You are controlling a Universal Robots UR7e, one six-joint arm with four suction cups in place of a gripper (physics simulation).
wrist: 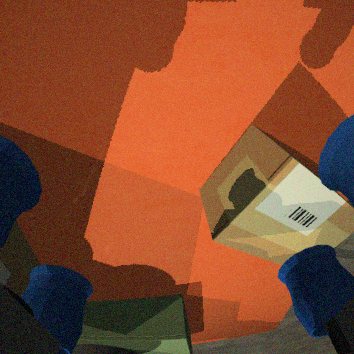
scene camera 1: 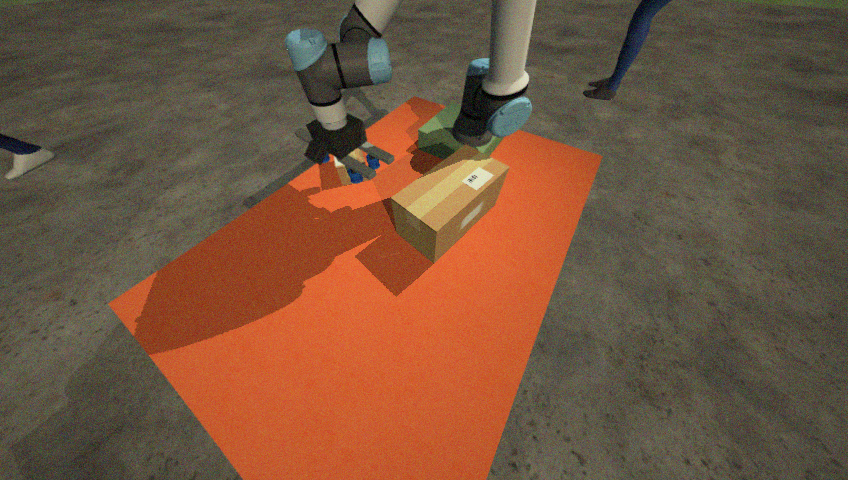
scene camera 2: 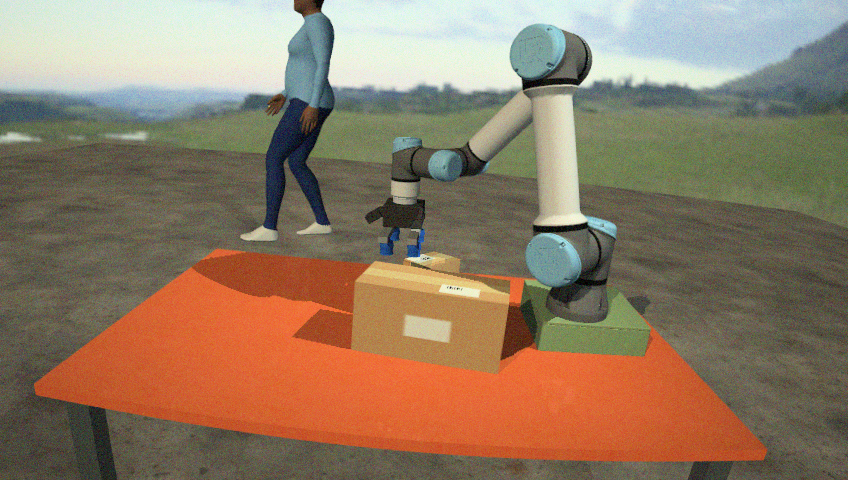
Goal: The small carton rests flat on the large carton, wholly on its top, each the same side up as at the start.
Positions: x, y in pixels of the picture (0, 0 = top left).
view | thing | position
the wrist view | my suction head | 311, 275
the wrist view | small carton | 260, 199
